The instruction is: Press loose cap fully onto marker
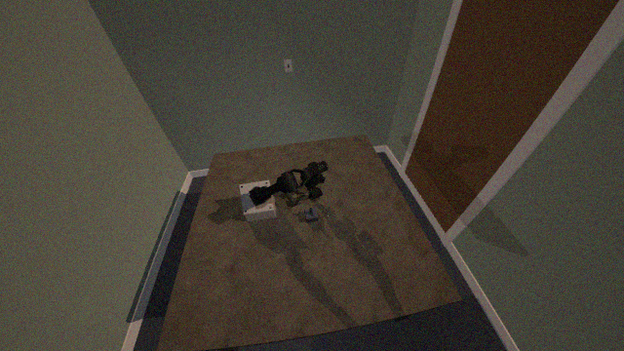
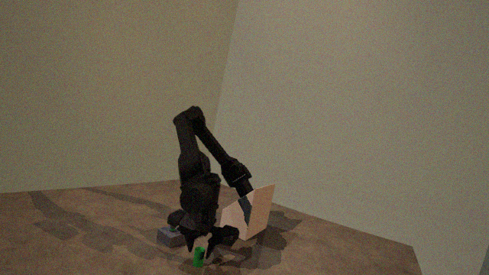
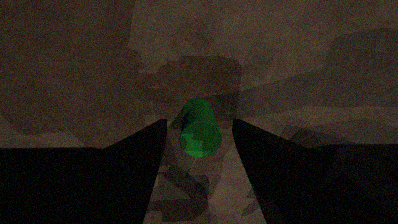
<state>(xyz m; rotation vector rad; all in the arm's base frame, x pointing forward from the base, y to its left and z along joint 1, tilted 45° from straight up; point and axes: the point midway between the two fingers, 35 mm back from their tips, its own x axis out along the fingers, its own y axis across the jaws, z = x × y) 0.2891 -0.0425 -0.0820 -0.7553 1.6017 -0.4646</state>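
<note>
Now: the green cap 1 cm below my gripper tip.
</note>
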